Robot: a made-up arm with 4 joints.
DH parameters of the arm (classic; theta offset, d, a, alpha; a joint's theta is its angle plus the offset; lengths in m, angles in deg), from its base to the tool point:
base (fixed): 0 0.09 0 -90
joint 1: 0 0.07 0.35 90
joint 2: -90 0.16 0.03 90
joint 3: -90 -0.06 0.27 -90
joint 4: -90 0.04 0.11 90
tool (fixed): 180 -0.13 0 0
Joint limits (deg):
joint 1: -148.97..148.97
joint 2: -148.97..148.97
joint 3: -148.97..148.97
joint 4: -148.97..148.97
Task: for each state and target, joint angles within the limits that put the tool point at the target. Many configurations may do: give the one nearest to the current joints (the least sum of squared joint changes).
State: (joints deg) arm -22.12 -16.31 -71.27 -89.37
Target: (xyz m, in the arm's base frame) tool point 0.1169 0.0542 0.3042
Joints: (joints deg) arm -61.48 45.40 -42.87 -80.96
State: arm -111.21 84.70 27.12 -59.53
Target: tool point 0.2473 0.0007 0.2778
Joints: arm -68.62 63.25 -20.02 -29.87
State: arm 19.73 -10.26 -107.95 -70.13
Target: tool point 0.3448 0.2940 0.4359
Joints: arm -2.56 -31.92 -135.20 -46.55
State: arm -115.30 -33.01 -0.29 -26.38
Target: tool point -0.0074 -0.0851 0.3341
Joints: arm -127.11 -18.23 21.94 -25.12
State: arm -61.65 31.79 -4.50 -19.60
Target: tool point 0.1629 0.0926 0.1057
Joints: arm -43.61 59.80 -48.27 -22.78
